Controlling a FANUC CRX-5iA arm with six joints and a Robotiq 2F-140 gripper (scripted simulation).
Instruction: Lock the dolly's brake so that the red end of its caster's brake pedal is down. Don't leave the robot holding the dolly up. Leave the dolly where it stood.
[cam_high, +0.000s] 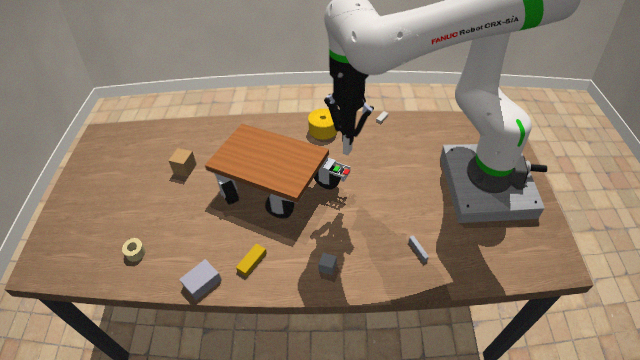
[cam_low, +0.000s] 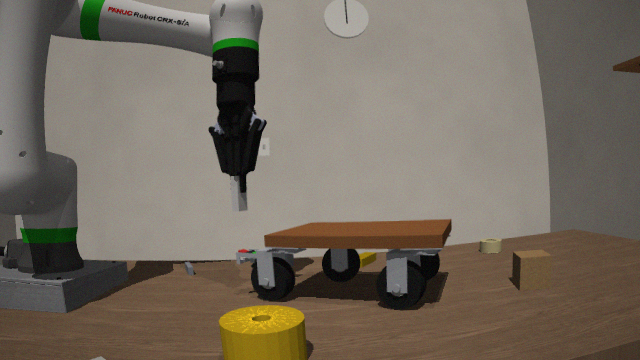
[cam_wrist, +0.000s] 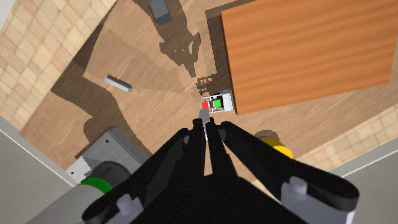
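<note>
The brake pedal lies 120 mm below my hand and 10 mm ahead of it. The rest, counted from my hand: lavender block (360 mm to the left, 340 mm ahead, 180 mm below); grey bar (210 mm behind, 190 mm to the left, 190 mm below); grey cube (260 mm to the left, 180 mm below, 20 mm ahead).
</note>
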